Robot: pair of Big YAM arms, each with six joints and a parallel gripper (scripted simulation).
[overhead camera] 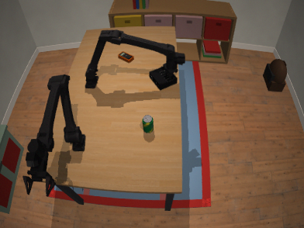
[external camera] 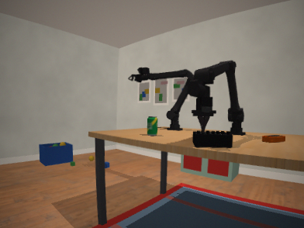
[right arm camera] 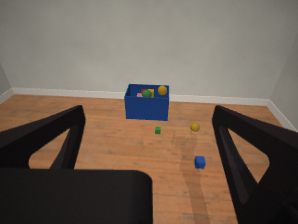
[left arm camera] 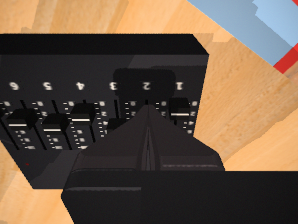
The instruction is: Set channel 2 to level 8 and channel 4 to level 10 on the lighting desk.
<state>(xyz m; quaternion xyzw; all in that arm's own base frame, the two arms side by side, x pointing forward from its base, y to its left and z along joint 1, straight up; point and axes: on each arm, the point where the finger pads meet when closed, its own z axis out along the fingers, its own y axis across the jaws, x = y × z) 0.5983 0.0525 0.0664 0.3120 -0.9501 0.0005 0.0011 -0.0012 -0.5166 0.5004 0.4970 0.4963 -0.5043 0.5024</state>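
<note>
Now: the channel 3 knob 20 mm behind my left hand and 10 mm to the left of it. Round my left hand: channel 4 cap: 40 mm to the left, 20 mm behind; channel 2 knob: 20 mm behind, 10 mm to the right.
</note>
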